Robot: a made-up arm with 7 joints.
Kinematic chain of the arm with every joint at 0, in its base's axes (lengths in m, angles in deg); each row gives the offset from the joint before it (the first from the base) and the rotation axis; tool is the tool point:
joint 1: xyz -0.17 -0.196 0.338 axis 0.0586 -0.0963 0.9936
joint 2: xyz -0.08 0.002 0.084 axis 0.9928 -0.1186 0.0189
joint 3: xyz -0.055 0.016 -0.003 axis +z
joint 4: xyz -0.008 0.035 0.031 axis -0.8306 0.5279 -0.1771
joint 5: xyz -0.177 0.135 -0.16 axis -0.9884 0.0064 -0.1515
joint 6: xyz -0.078 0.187 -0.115 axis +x
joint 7: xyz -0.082 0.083 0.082 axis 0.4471 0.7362 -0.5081
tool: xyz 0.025 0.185 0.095
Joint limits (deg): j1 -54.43..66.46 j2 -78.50..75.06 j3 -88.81..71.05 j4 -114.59..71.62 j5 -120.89..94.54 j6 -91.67..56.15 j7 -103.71..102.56
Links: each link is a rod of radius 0.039 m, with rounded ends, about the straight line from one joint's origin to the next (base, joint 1, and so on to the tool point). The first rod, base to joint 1, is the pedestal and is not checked.
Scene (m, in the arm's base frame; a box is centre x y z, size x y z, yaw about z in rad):
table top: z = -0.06
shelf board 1: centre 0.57 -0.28 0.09 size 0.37 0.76 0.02 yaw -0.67
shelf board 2: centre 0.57 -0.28 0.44 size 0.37 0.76 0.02 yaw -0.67
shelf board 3: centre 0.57 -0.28 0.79 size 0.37 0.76 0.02 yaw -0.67
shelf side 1: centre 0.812 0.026 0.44 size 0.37 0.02 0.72 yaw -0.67
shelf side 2: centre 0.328 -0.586 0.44 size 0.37 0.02 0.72 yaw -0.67
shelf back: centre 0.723 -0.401 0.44 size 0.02 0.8 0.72 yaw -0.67
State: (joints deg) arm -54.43 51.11 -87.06 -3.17 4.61 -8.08 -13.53
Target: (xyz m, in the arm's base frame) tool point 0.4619 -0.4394 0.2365
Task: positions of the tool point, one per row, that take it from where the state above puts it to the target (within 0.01 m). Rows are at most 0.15 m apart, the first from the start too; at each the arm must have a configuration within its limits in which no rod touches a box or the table.
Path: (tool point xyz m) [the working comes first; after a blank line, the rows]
Joints at the target: -54.43 18.23 -88.81 -20.23 21.54 -25.44 -4.31
Straight joint move there: touches shelf board 2.

1: 0.3740 -0.3313 0.6492
2: 0.2957 -0.2689 0.6508
3: 0.2099 -0.2020 0.6369
4: 0.2542 -0.1940 0.5056
5: 0.2561 -0.2081 0.3663
6: 0.2134 -0.2425 0.2365
7: 0.2938 -0.2922 0.2451
8: 0.3644 -0.3432 0.2465
9: 0.4213 -0.3931 0.2426
10: 0.4619 -0.4394 0.2365

